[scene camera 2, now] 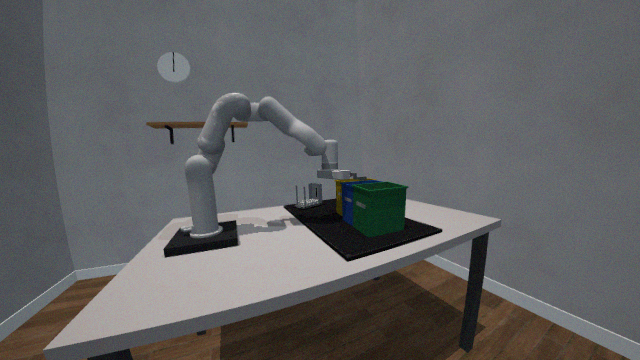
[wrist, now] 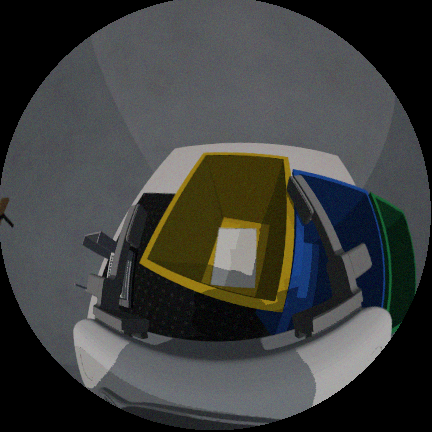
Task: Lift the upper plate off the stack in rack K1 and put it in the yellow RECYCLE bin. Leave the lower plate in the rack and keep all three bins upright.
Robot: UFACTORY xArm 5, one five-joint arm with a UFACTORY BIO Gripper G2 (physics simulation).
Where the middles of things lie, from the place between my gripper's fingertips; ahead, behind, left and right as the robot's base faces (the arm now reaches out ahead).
Now: the yellow recycle bin [wrist: 223,189] 10 cm below my hand, 1 cm to the right of it and 1 cm ahead of it. Round my hand: blue bin [wrist: 348,207] (14 cm to the right, 10 cm below, 4 cm behind); green bin [scene camera 2: 378,208] (26 cm to the right, 10 cm below, 8 cm behind).
